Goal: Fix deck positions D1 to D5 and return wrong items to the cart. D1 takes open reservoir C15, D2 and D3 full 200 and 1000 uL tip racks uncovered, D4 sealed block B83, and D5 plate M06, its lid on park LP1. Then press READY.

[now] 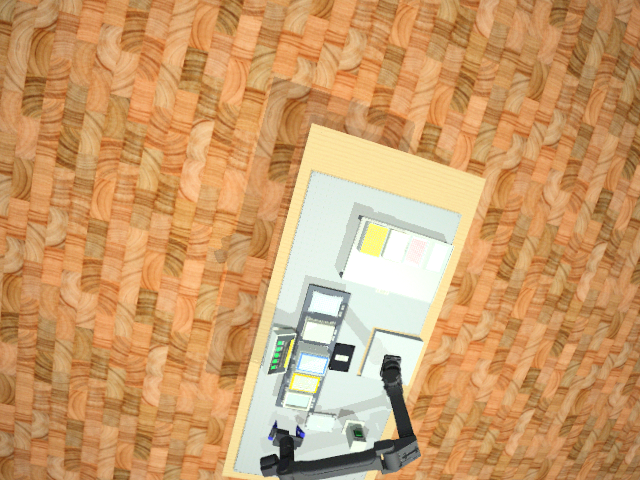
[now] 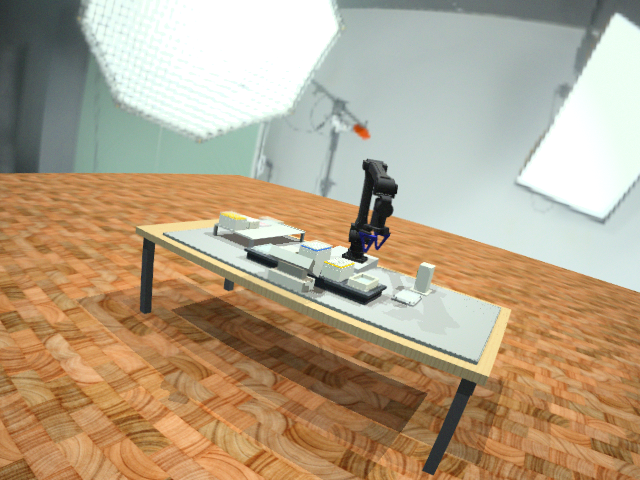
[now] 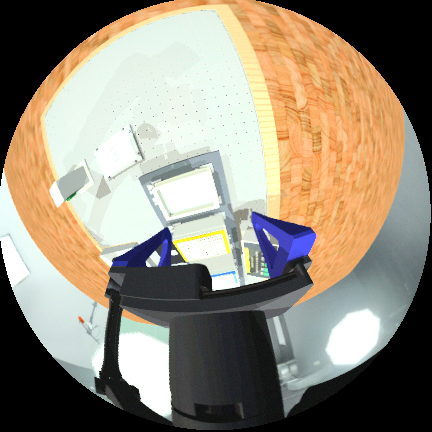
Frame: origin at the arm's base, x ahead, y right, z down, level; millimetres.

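Seen in the pictures: gripper, fingertip midpoint: (image 1: 286,423) (image 2: 370,251) (image 3: 209,223); arm's base at its link origin: (image 1: 390,366) (image 2: 354,258).
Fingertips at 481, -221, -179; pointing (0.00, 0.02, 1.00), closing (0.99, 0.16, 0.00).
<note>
Offsets run from my fingertips to a thing's top centre, as dx, dy, dz. "*": to the spot under its first point.
My gripper (image 1: 286,426) (image 2: 372,250) (image 3: 209,223) is open and empty, above the table near the reservoir end of the dark deck (image 1: 314,347) (image 3: 212,159). On the deck stand, in a row, an open pale reservoir {-53, +16, +129} (image 1: 297,400) (image 2: 363,281) (image 3: 187,192), a yellow-rimmed tip rack {-64, +139, +96} (image 1: 305,383) (image 2: 338,268) (image 3: 202,245), a blue-rimmed tip rack {-74, +263, +57} (image 1: 312,363) (image 2: 315,250), a whitish labware item {-83, +386, +113} (image 1: 318,331) and a pale plate {-96, +510, +146} (image 1: 326,303). A flat white park {* -203, -138, +190} (image 1: 321,421) (image 3: 119,151) lies beside the deck. The green READY button {-384, -146, +113} (image 1: 357,432) (image 3: 71,194) is on a small stand. Labels are unreadable.
The white cart {-382, +752, +142} (image 1: 387,276) (image 2: 271,232) holds a yellow rack {-230, +839, +77} (image 1: 374,239) (image 2: 233,220), a white item {-337, +825, +106} (image 1: 395,244), a pink-topped item {-444, +812, +131} (image 1: 417,250) and a pale item {-551, +799, +123} (image 1: 438,256). A status panel {* +81, +271, +81} (image 1: 277,356) and a black pad {* -267, +240, +199} (image 1: 348,356) flank the deck.
</note>
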